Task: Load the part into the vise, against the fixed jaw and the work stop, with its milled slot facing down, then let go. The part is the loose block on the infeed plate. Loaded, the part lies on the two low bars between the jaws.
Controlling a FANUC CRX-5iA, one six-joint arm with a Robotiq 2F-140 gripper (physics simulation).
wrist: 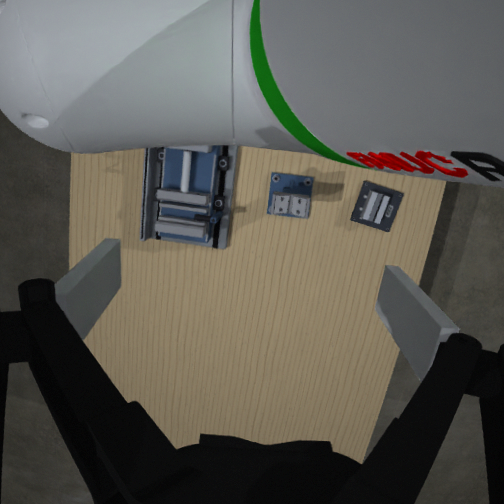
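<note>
I look down from high above a wooden table top [250, 325]. The vise [186, 200] sits at the upper left, blue-based, with two grey jaws and low bars between them; nothing lies between the jaws. The part [377, 207] is a small light-grey block on a dark infeed plate [376, 206] at the upper right, with a dark line along its top face. My gripper [245, 285] is open and empty, its two grey pads far apart, well above the table and away from both part and vise.
A small blue plate [290, 195] carrying two grey square blocks stands between the vise and the infeed plate. The robot's white arm with a green ring [280, 70] fills the top of the view and hides the table's far side. Dark floor surrounds the table.
</note>
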